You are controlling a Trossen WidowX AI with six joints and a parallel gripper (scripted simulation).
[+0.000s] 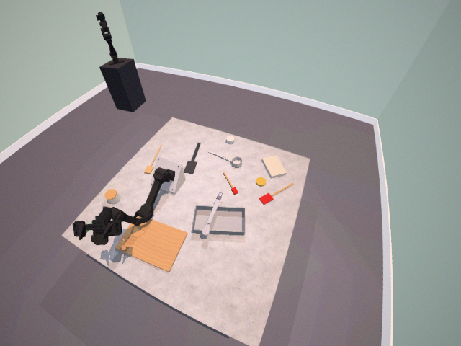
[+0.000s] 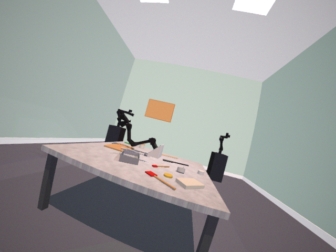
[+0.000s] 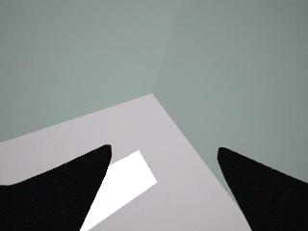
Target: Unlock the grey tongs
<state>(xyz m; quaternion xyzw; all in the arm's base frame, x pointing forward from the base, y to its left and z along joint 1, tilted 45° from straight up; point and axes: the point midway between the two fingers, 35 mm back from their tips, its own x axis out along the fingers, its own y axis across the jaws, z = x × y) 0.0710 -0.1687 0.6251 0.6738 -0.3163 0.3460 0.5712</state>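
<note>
Now: the grey roasting tin 340 mm ahead of my gripper tip, 430 mm to the left of it and 420 mm below it. The rest, counted from my gripper tip: orange-topped jar 390 mm behind, 320 mm to the left, 410 mm below; then wooden board 10 mm ahead, 170 mm to the left, 440 mm below; then green-handled tool 410 mm behind, 130 mm to the left, 440 mm below.
</note>
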